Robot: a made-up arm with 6 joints.
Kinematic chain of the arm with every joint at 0, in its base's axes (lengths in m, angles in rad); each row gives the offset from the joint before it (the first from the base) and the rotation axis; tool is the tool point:
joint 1: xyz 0 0 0.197 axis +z
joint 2: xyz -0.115 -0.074 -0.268 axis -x
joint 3: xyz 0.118 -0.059 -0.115 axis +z
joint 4: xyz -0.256 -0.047 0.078 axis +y
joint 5: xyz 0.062 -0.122 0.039 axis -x
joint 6: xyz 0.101 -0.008 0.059 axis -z
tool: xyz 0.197 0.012 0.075
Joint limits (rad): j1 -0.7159..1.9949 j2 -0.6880..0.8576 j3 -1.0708..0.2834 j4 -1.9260..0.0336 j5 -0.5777..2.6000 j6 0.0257..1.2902
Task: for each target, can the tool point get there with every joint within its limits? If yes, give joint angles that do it. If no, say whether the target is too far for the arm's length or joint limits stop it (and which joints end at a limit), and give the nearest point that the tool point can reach.
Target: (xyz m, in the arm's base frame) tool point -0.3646 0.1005 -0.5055
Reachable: no: joint limits stop it (at a limit: joint 2, joint 3, joint 4, joint 6) | nearest point -0.3948 0.1088 -0.3209 | short by 0.187 m
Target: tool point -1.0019 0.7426 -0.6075
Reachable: no: too far | nearest point -0.4460 0.3306 -0.2325 | short by 0.787 m
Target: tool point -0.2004 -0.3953 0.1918
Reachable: yes | joints 0.3411 -0.0426 -0.7625 -0.7942 -0.3294 0.7614
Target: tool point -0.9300 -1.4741 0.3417
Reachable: no: too far | nearest point -0.3858 -0.6115 0.0868 | short by 1.051 m
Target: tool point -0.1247 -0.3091 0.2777
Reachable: yes | joints 1.2689 -0.3587 -0.7918 -1.7482 1.4288 0.3168
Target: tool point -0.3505 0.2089 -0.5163
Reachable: no: joint limits stop it (at a limit: joint 2, joint 3, joint 4, joint 6) | nearest point -0.3617 0.2156 -0.3223 | short by 0.194 m
